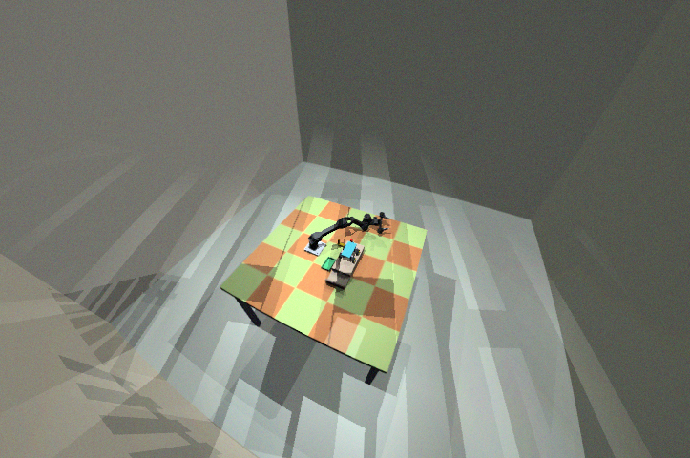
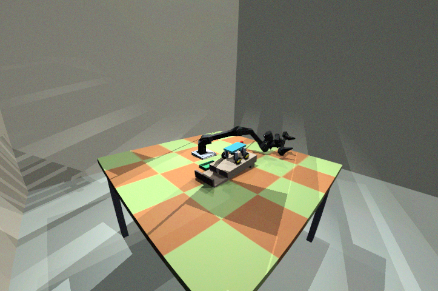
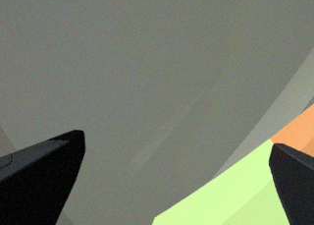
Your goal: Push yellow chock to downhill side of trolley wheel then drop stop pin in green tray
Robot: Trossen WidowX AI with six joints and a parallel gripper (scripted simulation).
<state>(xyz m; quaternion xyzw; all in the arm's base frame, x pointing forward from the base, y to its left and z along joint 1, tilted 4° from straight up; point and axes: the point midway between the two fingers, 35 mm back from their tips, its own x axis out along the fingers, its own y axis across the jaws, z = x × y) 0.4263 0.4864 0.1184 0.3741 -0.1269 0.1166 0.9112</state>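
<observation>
The yellow chock is 330 mm to the right of my gripper tip, 290 mm behind it and 120 mm below it. The rest, counted from my gripper tip: ramp (450 mm to the right, 140 mm behind, 90 mm below); trolley (450 mm to the right, 140 mm behind, 30 mm below); stop pin (360 mm to the right, 180 mm behind, 10 mm below).
</observation>
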